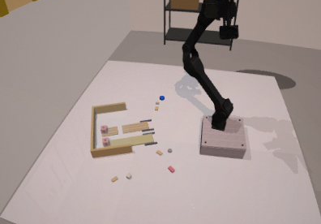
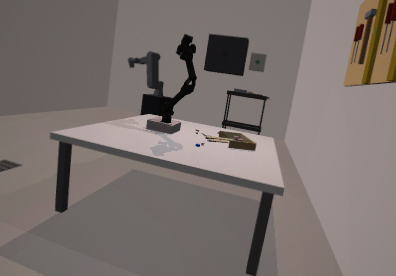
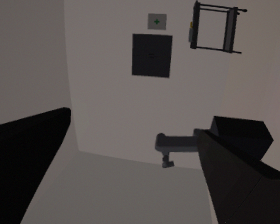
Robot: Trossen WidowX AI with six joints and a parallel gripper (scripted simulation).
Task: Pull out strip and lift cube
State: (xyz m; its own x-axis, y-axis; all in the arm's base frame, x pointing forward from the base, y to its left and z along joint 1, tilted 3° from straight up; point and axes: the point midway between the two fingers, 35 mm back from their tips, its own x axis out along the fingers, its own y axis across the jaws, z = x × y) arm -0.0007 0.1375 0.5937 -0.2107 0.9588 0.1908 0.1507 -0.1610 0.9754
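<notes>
My gripper tip is 17 cm short of the grey disc, 2 cm to the right of it and 67 cm above it. The rest, counted from my gripper tip: red block 12 cm ahead, 12 cm to the left, 67 cm below; then blue disc 36 cm ahead, 33 cm to the right, 67 cm below.
</notes>
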